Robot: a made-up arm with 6 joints. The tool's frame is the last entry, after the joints.
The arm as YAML. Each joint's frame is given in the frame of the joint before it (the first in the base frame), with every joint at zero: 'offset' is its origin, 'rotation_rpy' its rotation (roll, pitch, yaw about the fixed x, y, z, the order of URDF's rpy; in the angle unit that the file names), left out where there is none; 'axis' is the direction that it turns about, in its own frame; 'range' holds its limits. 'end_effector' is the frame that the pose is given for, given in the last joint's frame.
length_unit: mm
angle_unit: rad
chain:
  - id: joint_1
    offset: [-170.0, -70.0, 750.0]
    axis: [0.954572, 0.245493, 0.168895]
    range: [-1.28, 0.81]
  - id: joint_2
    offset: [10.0, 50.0, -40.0]
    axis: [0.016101, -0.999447, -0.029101]
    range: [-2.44, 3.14]
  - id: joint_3
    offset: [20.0, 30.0, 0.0]
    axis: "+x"
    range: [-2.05, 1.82]
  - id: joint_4
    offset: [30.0, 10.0, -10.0]
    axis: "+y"
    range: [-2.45, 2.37]
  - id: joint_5
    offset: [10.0, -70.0, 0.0]
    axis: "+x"
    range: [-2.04, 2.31]
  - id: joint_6
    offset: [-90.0, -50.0, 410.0]
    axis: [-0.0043, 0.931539, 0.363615]
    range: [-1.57, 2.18]
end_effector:
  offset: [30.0, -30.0, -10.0]
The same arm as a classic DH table. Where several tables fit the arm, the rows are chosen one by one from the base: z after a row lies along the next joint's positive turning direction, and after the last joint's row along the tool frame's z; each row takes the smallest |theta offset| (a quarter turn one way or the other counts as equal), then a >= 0, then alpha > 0; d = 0 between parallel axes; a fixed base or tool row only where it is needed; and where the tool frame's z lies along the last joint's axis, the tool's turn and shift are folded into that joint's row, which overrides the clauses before.
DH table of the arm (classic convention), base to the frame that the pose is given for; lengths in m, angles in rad. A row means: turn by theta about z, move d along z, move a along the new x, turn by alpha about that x. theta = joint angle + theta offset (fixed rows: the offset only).
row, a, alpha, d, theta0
base (fixed), 0.0255, -1.4011, 0.7812, -1.3191
joint_1, 0.0427, 1.8079, -0.1809, 1.5598
joint_2, 0.0009, -1.5547, -0.0777, -0.1671
joint_3, 0.01, -1.5708, 0.0505, -0.0291
joint_4, 0, 1.5708, -0.06, 0
joint_5, -0.4001, -1.5751, -0.0796, 0.3721
joint_6, 0.0299, 1.1987, 0.0702, -1.5691
tool (fixed), 0, 0, 0.0018, -0.0046
Joint limits (rad, base to tool): -1.28..0.81 -2.44..3.14 -2.05..1.82 -2.45..2.37 -2.04..2.31 -1.57..2.18

